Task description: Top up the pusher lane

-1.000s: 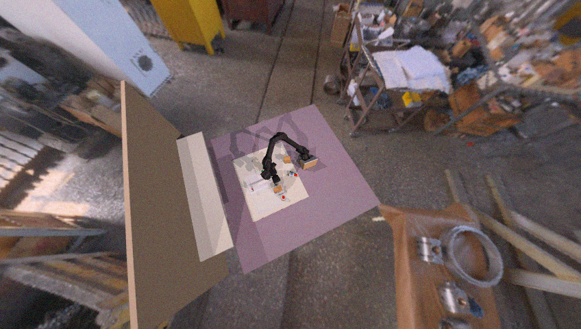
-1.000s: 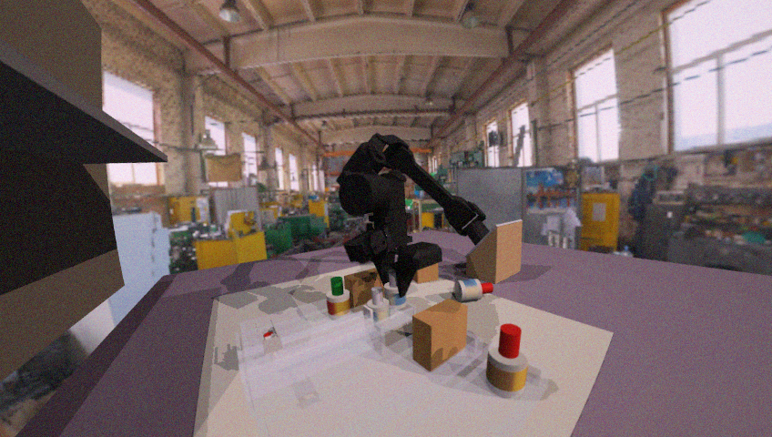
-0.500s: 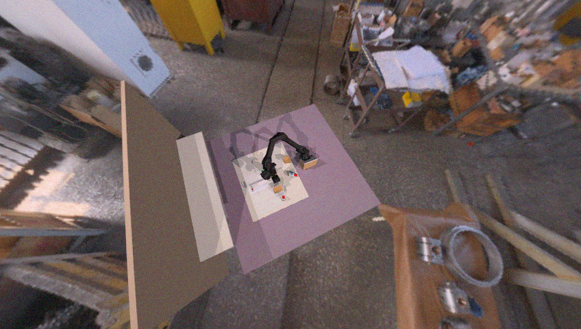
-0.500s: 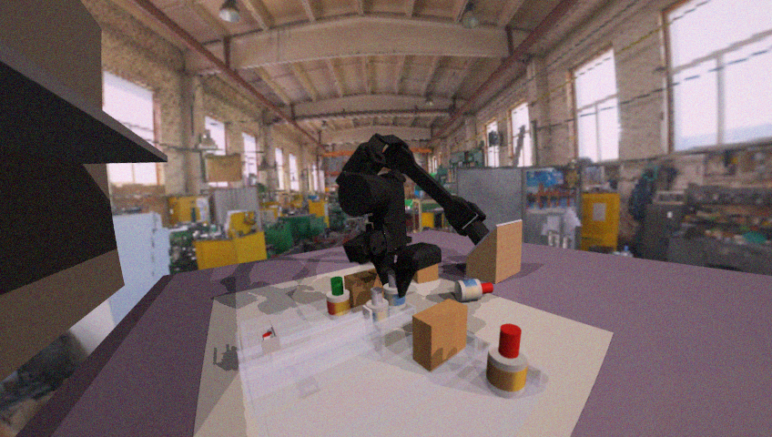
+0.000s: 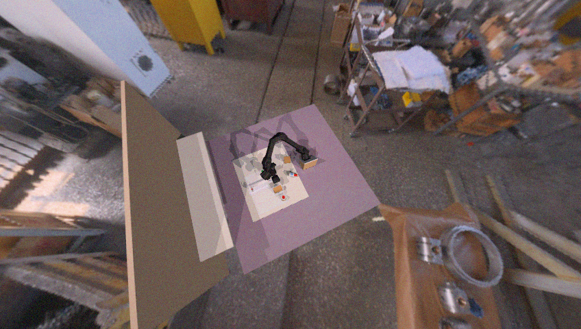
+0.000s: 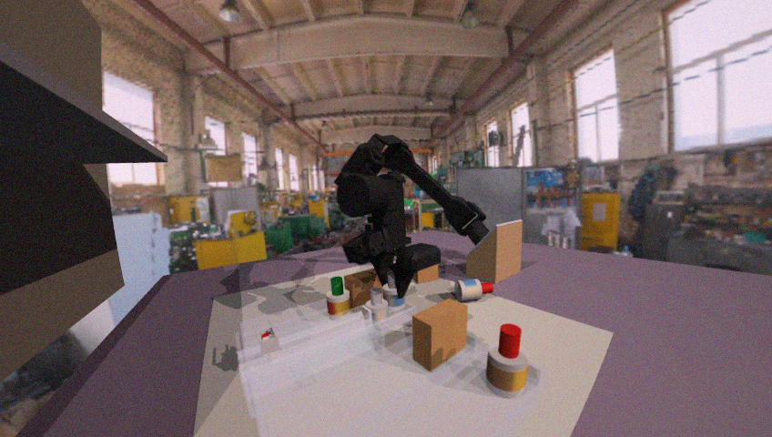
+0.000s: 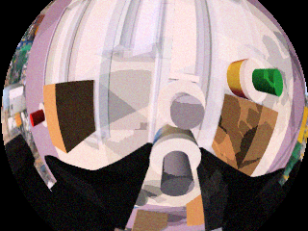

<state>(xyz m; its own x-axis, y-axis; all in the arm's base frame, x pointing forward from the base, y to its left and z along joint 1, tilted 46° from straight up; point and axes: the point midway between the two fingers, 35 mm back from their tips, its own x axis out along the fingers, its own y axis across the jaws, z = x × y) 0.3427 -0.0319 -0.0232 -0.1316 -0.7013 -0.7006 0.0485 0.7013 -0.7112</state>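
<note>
Now: the clear sprung lane 140 mm ahead of my gripper tip, 20 mm to the left of it and 30 mm below it. Also, from my gripper tip: red mark 230 mm ahead, 30 mm to the left, 20 mm above.
</note>
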